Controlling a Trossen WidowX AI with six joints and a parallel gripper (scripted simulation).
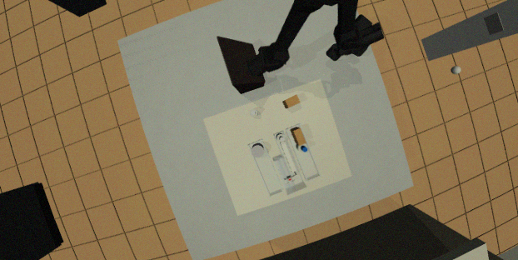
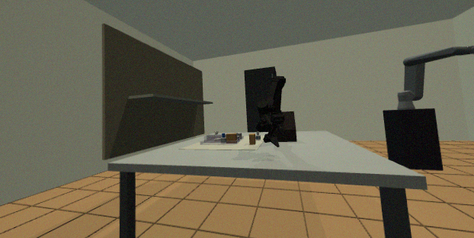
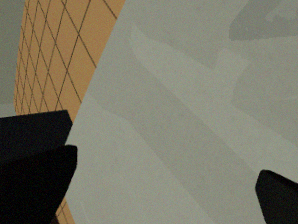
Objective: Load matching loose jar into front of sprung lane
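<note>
My gripper tip is 41 cm short of the cream mat, 48 cm to the left of it and 7 cm above it. Also, from my gripper tip: red mark 54 cm ahead, 48 cm to the right.
</note>
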